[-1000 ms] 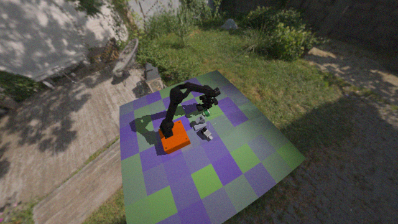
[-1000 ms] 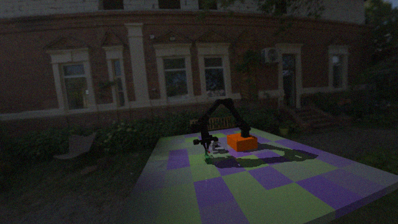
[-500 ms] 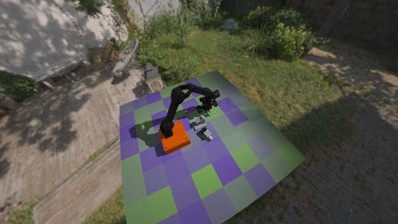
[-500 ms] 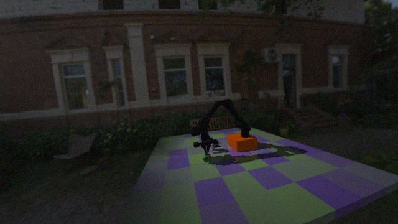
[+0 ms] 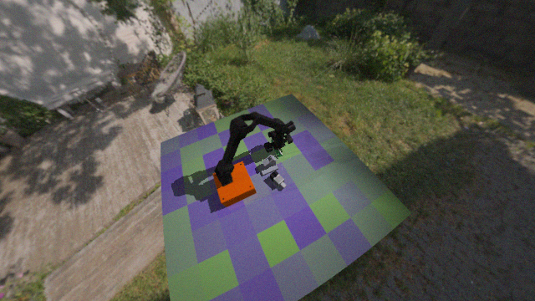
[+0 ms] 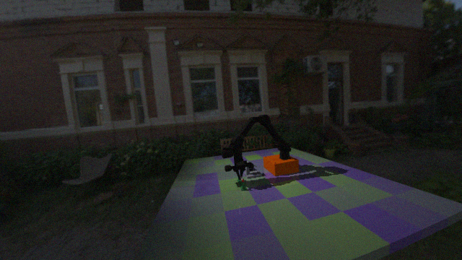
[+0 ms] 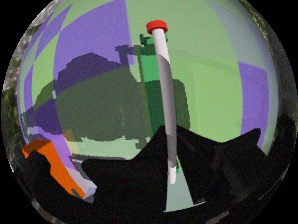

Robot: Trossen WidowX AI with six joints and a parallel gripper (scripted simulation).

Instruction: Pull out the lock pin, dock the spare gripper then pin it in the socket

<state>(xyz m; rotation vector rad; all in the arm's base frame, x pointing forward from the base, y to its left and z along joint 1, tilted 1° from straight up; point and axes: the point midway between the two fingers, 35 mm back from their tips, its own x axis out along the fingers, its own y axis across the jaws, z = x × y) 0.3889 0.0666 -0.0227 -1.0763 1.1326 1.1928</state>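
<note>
The green strip is 20 mm to the left of my gripper tip. From my gripper tip the other things lie so: spare gripper 200 mm to the right, 120 mm behind; then grey mount 110 mm behind, 80 mm to the right, 30 mm above.
</note>
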